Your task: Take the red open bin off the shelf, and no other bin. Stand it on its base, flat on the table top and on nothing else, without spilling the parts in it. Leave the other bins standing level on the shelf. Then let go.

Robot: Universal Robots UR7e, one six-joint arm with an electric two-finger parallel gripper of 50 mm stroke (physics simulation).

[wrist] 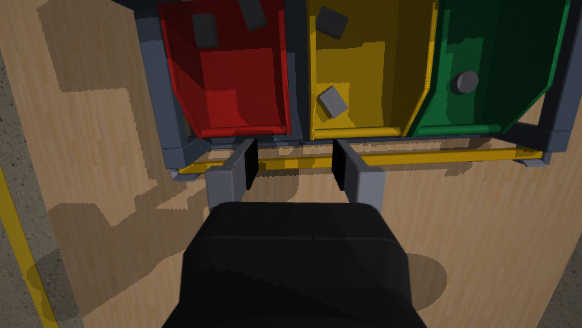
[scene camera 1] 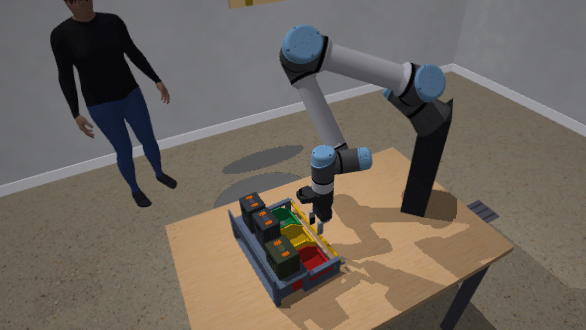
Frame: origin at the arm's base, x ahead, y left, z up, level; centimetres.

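Where they show: gripper, fingertip midpoint: (wrist: 295,154) (scene camera 1: 316,228); arm's base, origin of the base link: (scene camera 1: 434,121).
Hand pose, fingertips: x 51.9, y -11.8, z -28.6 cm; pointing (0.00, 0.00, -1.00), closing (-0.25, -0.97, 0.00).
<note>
Each offset is from my fingertips to the top centre of the thing. Level surfaces: height alone.
The red open bin @[dx +9.0, dy +3.9, dz -6.3 cm] (scene camera 1: 312,257) (wrist: 240,85) sits in the shelf (scene camera 1: 256,263) (wrist: 162,115), in the end place beside the yellow bin. Two dark grey parts show in it in the wrist view. The yellow bin @[dx +5.8, dy -8.1, dz -6.3 cm] (scene camera 1: 298,235) (wrist: 372,90) holds two grey parts, and the green bin @[dx +3.4, dy -18.7, dz -6.3 cm] (scene camera 1: 284,217) (wrist: 517,75) holds a round grey part. My gripper (scene camera 1: 316,223) (wrist: 295,154) is open and empty, pointing down. In the wrist view its fingers are in front of the bins' front lips, across the gap between red and yellow, touching neither.
Several dark boxes with orange marks @[dx +17.6, dy +1.4, dz +5.5 cm] (scene camera 1: 283,257) stand on the shelf's upper level behind the bins. A yellow bar @[dx -4.4, dy -5.6, dz -7.9 cm] (scene camera 1: 327,246) (wrist: 420,158) runs along the shelf's front. The shelf stands on the wooden table @[dz -14.4 cm] (scene camera 1: 210,280) (wrist: 465,240). A person (scene camera 1: 100,60) stands beyond the table.
</note>
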